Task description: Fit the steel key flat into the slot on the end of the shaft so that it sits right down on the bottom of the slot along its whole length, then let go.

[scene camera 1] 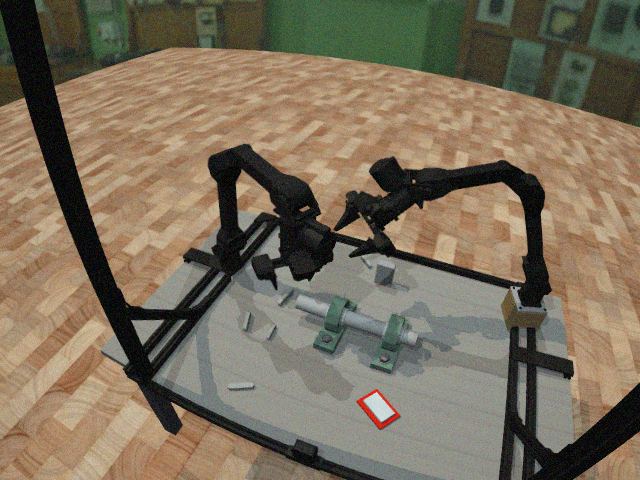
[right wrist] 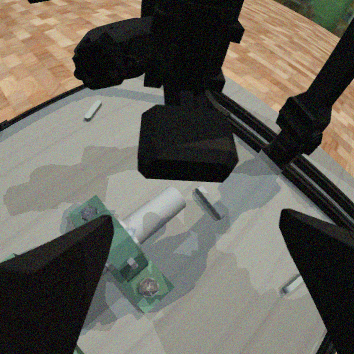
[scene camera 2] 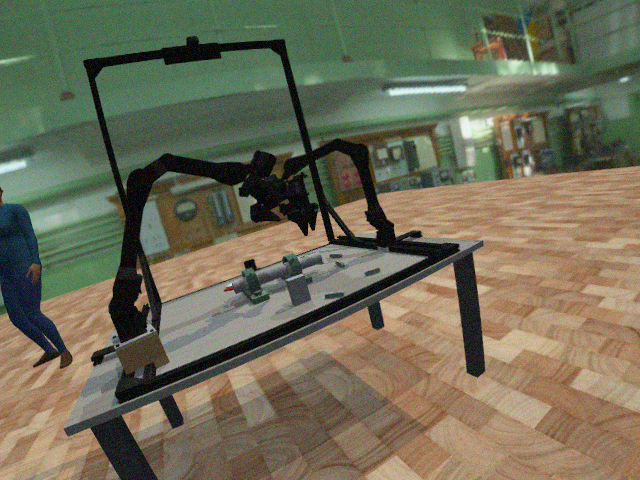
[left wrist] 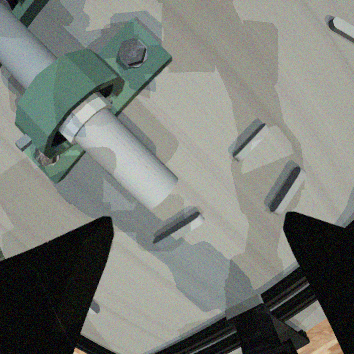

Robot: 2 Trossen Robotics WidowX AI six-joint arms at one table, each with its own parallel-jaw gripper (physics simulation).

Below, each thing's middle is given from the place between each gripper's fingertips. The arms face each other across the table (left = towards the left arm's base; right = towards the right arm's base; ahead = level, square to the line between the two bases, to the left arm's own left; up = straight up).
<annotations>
The grey shaft (scene camera 1: 367,324) lies 17 cm to the right of my left hand and 9 cm below it. The rest, counted from my left hand: red-framed white card (scene camera 1: 380,411) (22 cm behind, 26 cm to the right, 13 cm below).
Now: the grey shaft 19 cm below my right hand, 8 cm behind it and 7 cm to the right of it. The rest, counted from my right hand: red-framed white card: 30 cm behind, 23 cm below, 16 cm to the right.
</annotations>
